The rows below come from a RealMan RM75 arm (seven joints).
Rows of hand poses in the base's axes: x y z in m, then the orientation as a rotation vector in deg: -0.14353, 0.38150, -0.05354, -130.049, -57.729, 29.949; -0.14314, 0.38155, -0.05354, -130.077, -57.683, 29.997; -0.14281, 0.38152, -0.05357, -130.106, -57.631, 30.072; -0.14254, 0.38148, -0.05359, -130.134, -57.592, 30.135; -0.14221, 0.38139, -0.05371, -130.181, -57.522, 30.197; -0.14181, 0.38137, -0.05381, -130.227, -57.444, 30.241; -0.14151, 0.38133, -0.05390, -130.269, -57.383, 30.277; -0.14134, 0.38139, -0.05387, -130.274, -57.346, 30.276; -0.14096, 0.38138, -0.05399, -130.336, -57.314, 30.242; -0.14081, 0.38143, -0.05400, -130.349, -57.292, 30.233; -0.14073, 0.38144, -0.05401, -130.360, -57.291, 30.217; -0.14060, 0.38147, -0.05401, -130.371, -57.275, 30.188; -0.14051, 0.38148, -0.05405, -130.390, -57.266, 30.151; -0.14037, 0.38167, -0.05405, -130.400, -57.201, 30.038; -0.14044, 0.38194, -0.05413, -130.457, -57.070, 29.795; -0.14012, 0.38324, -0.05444, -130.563, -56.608, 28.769; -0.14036, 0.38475, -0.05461, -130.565, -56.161, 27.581; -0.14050, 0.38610, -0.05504, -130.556, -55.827, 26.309; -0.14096, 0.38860, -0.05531, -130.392, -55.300, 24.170; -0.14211, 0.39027, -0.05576, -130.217, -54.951, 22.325; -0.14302, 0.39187, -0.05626, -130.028, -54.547, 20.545
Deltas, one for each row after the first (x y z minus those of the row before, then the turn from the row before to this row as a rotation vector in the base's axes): 0.00039, 0.00005, 0.00000, -0.038, 0.032, -0.024; 0.00033, -0.00003, -0.00003, -0.050, 0.049, -0.022; 0.00027, -0.00004, -0.00002, -0.046, 0.038, -0.015; 0.00033, -0.00009, -0.00012, -0.057, 0.040, -0.040; 0.00040, -0.00002, -0.00010, -0.048, 0.033, -0.050; 0.00030, -0.00004, -0.00009, -0.043, 0.024, -0.040; 0.00017, 0.00006, 0.00003, 0.001, 0.010, -0.027; 0.00038, -0.00001, -0.00012, -0.034, -0.035, -0.040; 0.00015, 0.00005, -0.00001, -0.004, -0.003, -0.020; 0.00008, 0.00001, -0.00001, -0.002, -0.014, -0.006; 0.00013, 0.00003, 0.00000, 0.005, -0.016, -0.020; 0.00009, 0.00001, -0.00004, 0.001, -0.026, -0.018; 0.00014, 0.00019, 0.00000, 0.048, -0.048, -0.076; -0.00007, 0.00027, -0.00008, 0.072, -0.120, -0.163; 0.00032, 0.00130, -0.00031, 0.401, -0.485, -0.604; -0.00024, 0.00151, -0.00017, 0.550, -0.547, -0.620; -0.00014, 0.00135, -0.00043, 0.572, -0.636, -0.560; -0.00046, 0.00250, -0.00027, 1.070, -1.036, -0.895; -0.00115, 0.00167, -0.00045, 0.922, -0.931, -0.693; -0.00091, 0.00160, -0.00050, 0.904, -0.878, -0.713
